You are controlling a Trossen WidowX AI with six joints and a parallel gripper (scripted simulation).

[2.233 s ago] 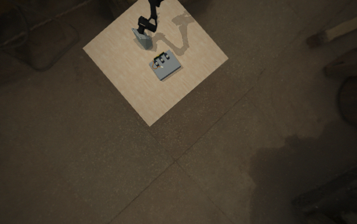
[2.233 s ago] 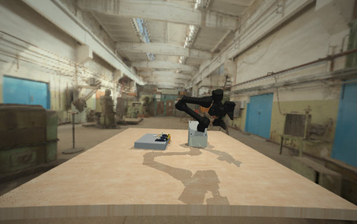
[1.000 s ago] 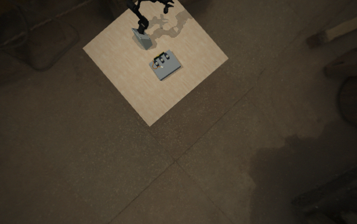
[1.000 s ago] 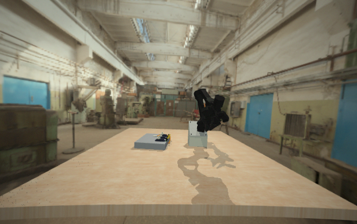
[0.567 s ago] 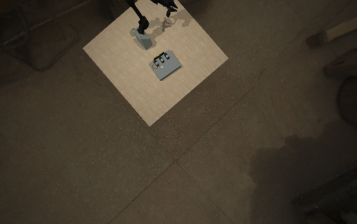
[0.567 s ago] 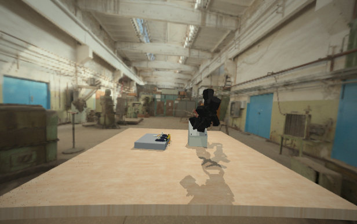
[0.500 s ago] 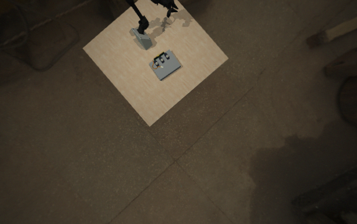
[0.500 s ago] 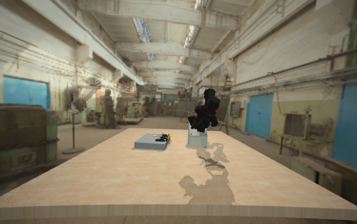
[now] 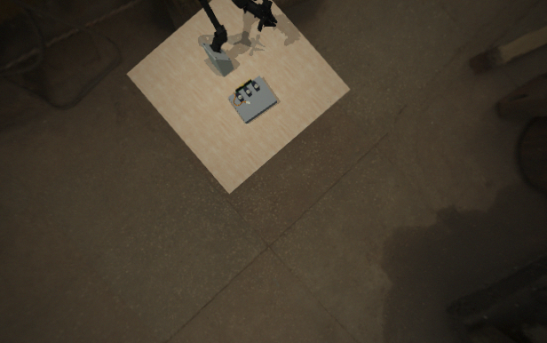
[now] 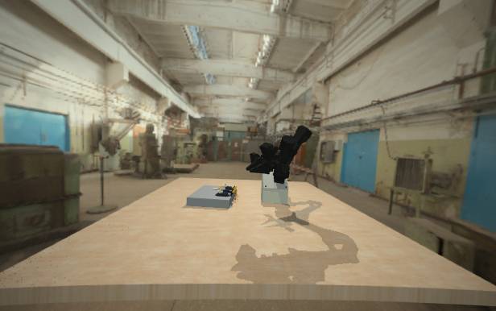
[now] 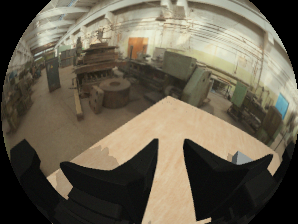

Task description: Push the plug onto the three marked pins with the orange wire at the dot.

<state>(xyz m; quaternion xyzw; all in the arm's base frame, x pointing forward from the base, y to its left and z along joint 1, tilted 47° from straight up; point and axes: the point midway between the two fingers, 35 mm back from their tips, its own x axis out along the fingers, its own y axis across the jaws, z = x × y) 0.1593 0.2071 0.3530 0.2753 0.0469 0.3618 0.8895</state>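
The yellow band lies 120 mm ahead of my gripper tip, 390 mm to the right of it and 180 mm below it. Also, from my gripper tip: grey printed holder 280 mm ahead, 380 mm to the right, 230 mm below.
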